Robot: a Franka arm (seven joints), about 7 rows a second.
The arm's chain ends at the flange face. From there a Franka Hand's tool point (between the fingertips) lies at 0.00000 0.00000 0.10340 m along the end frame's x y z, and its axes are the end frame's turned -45 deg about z.
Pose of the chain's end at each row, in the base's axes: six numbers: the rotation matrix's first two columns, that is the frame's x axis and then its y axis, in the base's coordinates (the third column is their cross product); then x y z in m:
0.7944 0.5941 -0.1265 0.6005 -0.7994 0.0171 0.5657 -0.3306 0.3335
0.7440 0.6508 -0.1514 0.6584 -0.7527 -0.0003 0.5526 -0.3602 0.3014
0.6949 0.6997 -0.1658 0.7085 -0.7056 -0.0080 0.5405 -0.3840 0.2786
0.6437 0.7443 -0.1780 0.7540 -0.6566 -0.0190 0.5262 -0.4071 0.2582
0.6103 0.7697 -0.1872 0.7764 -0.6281 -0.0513 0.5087 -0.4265 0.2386
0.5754 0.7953 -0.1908 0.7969 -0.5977 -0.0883 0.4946 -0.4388 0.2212
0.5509 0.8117 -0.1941 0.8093 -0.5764 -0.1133 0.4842 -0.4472 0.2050
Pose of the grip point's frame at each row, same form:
0.1371 0.9854 -0.1015 0.9863 -0.1452 -0.0774 0.5563 -0.3399 0.2309
0.0605 0.9924 -0.1068 0.9916 -0.0721 -0.1073 0.5408 -0.3705 0.1992
-0.0096 0.9937 -0.1116 0.9924 -0.0042 -0.1229 0.5278 -0.3956 0.1766
-0.0780 0.9906 -0.1124 0.9883 0.0620 -0.1393 0.5127 -0.4197 0.1565
-0.1175 0.9884 -0.0961 0.9805 0.1001 -0.1686 0.4925 -0.4383 0.1372
-0.1566 0.9850 -0.0725 0.9704 0.1397 -0.1974 0.4755 -0.4493 0.1201
-0.1827 0.9815 -0.0571 0.9618 0.1664 -0.2174 0.4631 -0.4570 0.1042

